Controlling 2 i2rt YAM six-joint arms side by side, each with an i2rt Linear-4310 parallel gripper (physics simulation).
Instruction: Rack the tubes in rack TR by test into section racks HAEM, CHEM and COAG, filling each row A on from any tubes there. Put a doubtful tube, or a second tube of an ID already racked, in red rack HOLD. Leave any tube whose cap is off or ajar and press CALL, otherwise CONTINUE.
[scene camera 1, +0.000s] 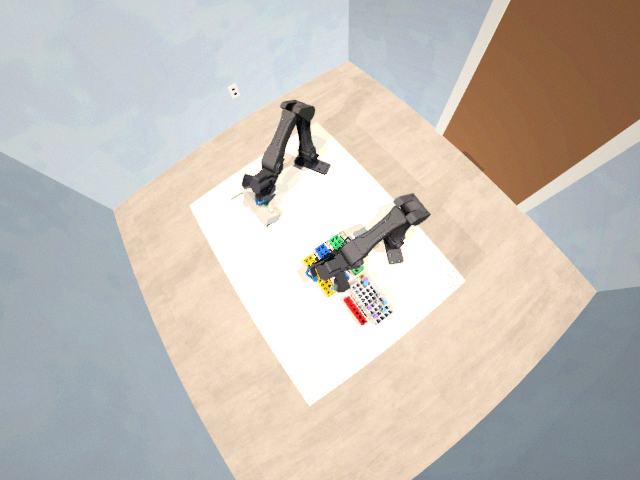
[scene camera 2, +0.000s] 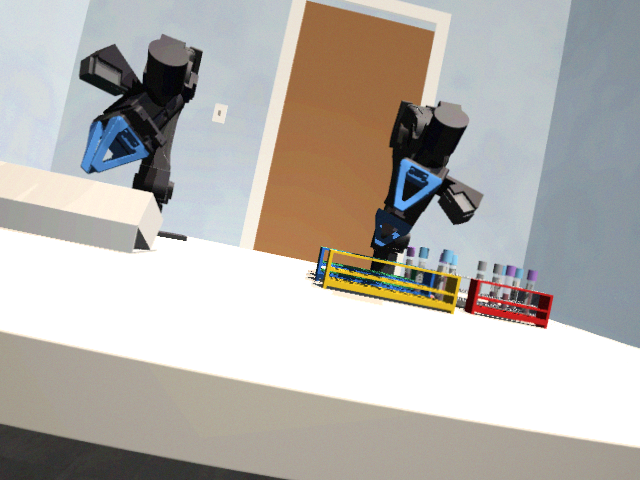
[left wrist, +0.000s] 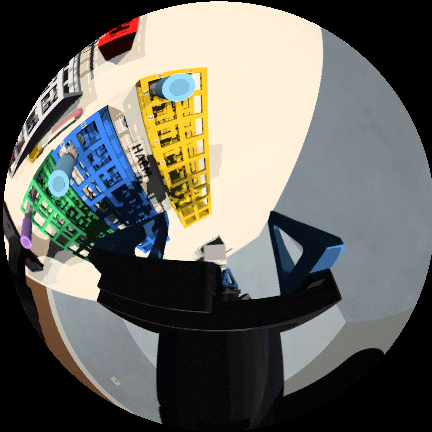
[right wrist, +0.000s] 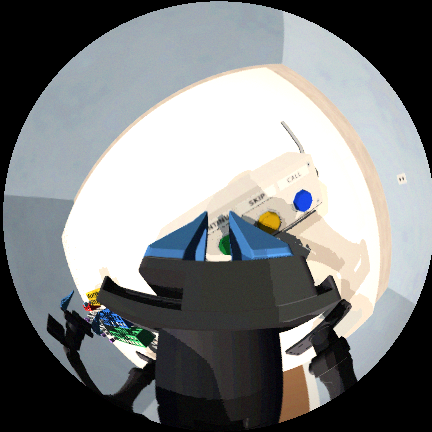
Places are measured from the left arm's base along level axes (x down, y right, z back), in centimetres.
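Pixels of known places: left gripper, fingertip midpoint: (scene camera 1: 314, 269) (scene camera 2: 387, 228) (left wrist: 218, 216) (right wrist: 85, 301); right gripper, fingertip midpoint: (scene camera 1: 257, 202) (scene camera 2: 89, 169) (left wrist: 225, 268) (right wrist: 217, 216); left arm's base, origin of the base link: (scene camera 1: 391, 243); right arm's base, origin of the base link: (scene camera 1: 312, 164) (right wrist: 319, 330).
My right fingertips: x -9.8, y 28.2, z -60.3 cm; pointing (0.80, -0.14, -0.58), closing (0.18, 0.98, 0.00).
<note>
For each thing: its top centre in the pictures, then the offset to it from my right fingertips. "pt": a spot on its surface instead.
- button box, middle of its top: (right wrist: 238, 216) (scene camera 2: 79, 178) (left wrist: 222, 267) (scene camera 1: 258, 201) dz +0.0, dx +1.4, dy +1.8 cm
- green button, middle of its top: (right wrist: 228, 245) dz +3.1, dx +2.3, dy +0.7 cm
- blue CALL button, middle of its top: (right wrist: 305, 198) dz -1.9, dx +2.3, dy +9.4 cm
- yellow rack, middle of its top: (left wrist: 187, 170) (scene camera 2: 393, 262) (right wrist: 95, 298) (scene camera 1: 319, 274) dz +24.3, dx +4.1, dy -38.3 cm
- grey-white rack TR, middle of its top: (scene camera 2: 487, 281) (scene camera 1: 372, 299) (right wrist: 97, 324) dz +45.1, dx +4.1, dy -52.6 cm
- yellow SKIP button, middle of its top: (right wrist: 269, 222) dz +0.6, dx +2.3, dy +5.0 cm
- green rack, surface spot: (scene camera 1: 337, 241) pt dz +34.8, dx +4.1, dy -24.5 cm
My right gripper (right wrist: 217, 216) (scene camera 2: 87, 170) is shut and empty, with a narrow gap between its fingertips. It is over the button box (right wrist: 295, 162) (scene camera 2: 77, 201), close to the green button (right wrist: 226, 245) under CONTINUE, which its fingers partly hide. The blue CALL button (right wrist: 303, 200) shows uncovered. My left gripper (left wrist: 218, 216) (scene camera 2: 388, 226) is open and empty above the section racks. The yellow rack (left wrist: 206, 145) (scene camera 2: 392, 298) holds a light-blue-capped tube (left wrist: 178, 87). Another light-blue-capped tube (left wrist: 59, 182) stands at the blue and green racks. The red rack HOLD (scene camera 1: 354, 310) (scene camera 2: 509, 314) and grey-white rack TR (scene camera 1: 373, 302) lie beyond; TR has several capped tubes.
The yellow SKIP button (right wrist: 269, 220) sits between the green and blue ones. A purple-capped tube (left wrist: 26, 239) shows at the green rack (scene camera 1: 337, 241). A reddish tube-like piece lies beside the blue rack in the left wrist view. The left arm covers part of the racks in scene camera 1.
</note>
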